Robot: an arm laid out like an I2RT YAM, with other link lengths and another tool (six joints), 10 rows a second.
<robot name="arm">
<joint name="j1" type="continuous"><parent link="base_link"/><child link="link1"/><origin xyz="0 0 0.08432"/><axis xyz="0 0 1"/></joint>
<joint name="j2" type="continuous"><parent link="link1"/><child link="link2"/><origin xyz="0.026 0.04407 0.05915"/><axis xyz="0 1 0"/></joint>
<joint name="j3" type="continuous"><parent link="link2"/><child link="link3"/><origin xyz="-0.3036 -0.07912 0"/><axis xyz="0 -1 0"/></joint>
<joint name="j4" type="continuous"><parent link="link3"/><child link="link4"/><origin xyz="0.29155 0.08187 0.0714"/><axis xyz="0 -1 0"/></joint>
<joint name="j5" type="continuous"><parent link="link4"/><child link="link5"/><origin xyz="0.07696 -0.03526 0.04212"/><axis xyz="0 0 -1"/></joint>
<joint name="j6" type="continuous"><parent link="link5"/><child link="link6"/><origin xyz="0.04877 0 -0.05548"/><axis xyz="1 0 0"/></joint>
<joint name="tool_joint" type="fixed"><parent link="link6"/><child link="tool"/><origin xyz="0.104 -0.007 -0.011" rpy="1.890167 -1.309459 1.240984"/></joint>
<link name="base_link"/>
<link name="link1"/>
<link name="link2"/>
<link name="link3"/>
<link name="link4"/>
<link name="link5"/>
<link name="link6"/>
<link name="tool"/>
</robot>
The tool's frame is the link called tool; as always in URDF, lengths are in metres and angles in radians. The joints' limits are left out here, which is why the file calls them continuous.
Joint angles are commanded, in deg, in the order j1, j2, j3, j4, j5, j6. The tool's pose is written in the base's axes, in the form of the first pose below.
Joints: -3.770 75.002 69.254 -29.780 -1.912 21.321
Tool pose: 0.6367, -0.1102, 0.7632, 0.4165; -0.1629, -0.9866, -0.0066, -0.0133; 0.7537, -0.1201, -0.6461, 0.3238; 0, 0, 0, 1
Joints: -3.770 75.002 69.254 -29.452 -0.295 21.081
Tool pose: 0.6299, -0.1300, 0.7657, 0.4171; -0.1607, -0.9864, -0.0353, -0.0177; 0.7598, -0.1008, -0.6423, 0.3248; 0, 0, 0, 1
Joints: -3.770 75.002 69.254 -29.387 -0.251 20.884
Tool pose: 0.6295, -0.1286, 0.7663, 0.4172; -0.1573, -0.9869, -0.0364, -0.0179; 0.7609, -0.0977, -0.6414, 0.3250; 0, 0, 0, 1
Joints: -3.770 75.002 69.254 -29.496 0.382 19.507
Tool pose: 0.6329, -0.1241, 0.7642, 0.4168; -0.1346, -0.9897, -0.0493, -0.0198; 0.7624, -0.0717, -0.6431, 0.3247; 0, 0, 0, 1
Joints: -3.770 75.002 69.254 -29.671 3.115 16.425
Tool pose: 0.6392, -0.1322, 0.7576, 0.4156; -0.0854, -0.9912, -0.1009, -0.0277; 0.7643, -0.0002, -0.6449, 0.3246; 0, 0, 0, 1
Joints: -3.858 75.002 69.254 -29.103 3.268 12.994
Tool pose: 0.6385, -0.1018, 0.7629, 0.4171; -0.0269, -0.9936, -0.1101, -0.0296; 0.7692, 0.0498, -0.6371, 0.3265; 0, 0, 0, 1
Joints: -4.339 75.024 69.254 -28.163 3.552 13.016
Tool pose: 0.6259, -0.1152, 0.7714, 0.4192; -0.0321, -0.9920, -0.1222, -0.0341; 0.7793, 0.0517, -0.6245, 0.3293; 0, 0, 0, 1
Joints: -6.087 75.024 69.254 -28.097 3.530 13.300
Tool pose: 0.6230, -0.1480, 0.7681, 0.4182; -0.0559, -0.9879, -0.1449, -0.0467; 0.7802, 0.0474, -0.6237, 0.3295; 0, 0, 0, 1
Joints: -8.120 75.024 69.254 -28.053 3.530 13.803
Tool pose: 0.6184, -0.1878, 0.7631, 0.4164; -0.0865, -0.9814, -0.1714, -0.0614; 0.7811, 0.0400, -0.6231, 0.3296; 0, 0, 0, 1
